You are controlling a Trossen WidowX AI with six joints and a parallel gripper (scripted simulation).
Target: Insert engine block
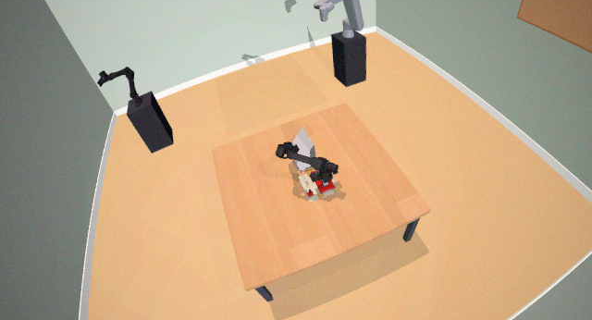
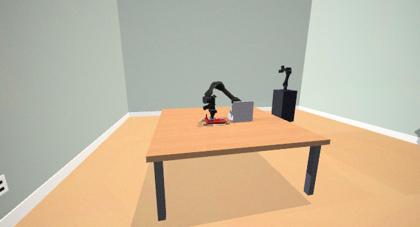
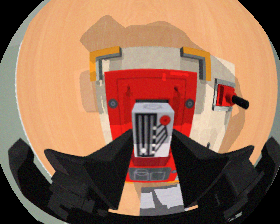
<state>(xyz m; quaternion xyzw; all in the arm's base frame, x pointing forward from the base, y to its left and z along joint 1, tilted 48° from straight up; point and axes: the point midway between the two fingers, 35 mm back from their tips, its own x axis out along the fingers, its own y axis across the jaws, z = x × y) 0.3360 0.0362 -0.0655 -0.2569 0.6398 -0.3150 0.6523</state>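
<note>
My gripper tip is 10 mm above the grey engine block.
</note>
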